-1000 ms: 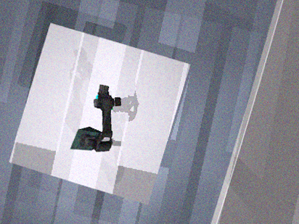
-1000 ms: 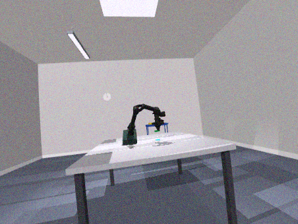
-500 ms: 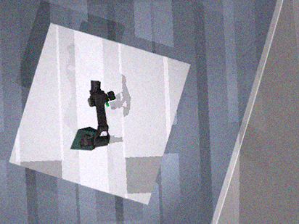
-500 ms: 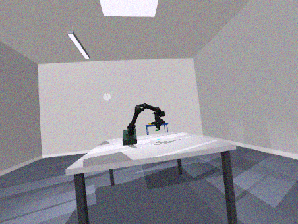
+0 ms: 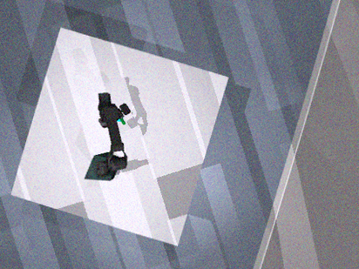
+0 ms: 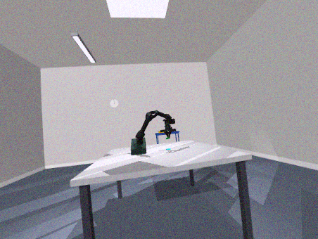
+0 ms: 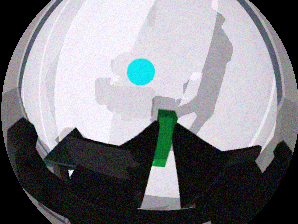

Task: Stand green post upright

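Now: the cyan circle 140 mm below my gripper tip, 70 mm to the left of it and 10 mm behind it. The rest, counted from my gripper tip: green post (20 mm to the right, 10 mm behind).
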